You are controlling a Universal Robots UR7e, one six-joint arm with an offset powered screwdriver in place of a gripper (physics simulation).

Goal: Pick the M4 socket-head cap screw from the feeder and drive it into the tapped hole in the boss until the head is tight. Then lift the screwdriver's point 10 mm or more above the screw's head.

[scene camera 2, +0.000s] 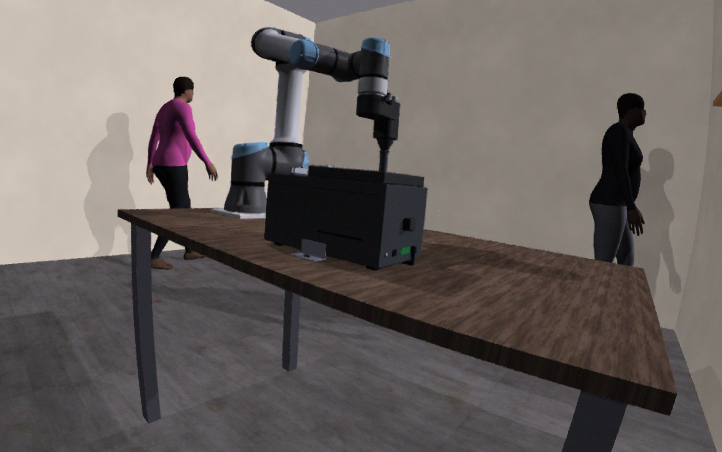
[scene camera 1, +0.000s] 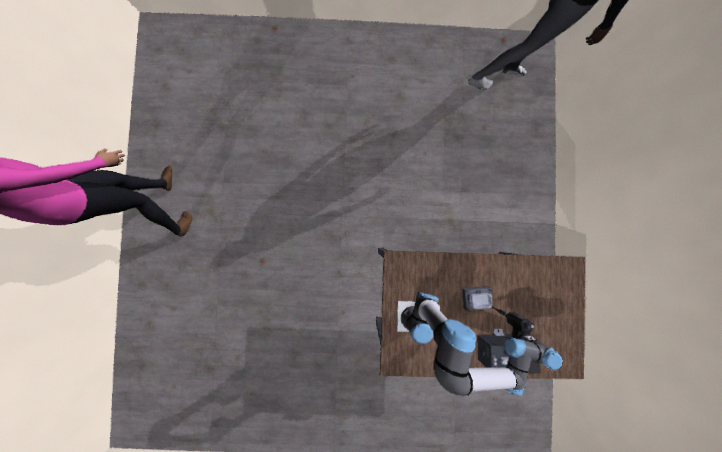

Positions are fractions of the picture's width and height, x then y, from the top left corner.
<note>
In view: a screw feeder (scene camera 1: 0.69,0.77).
</note>
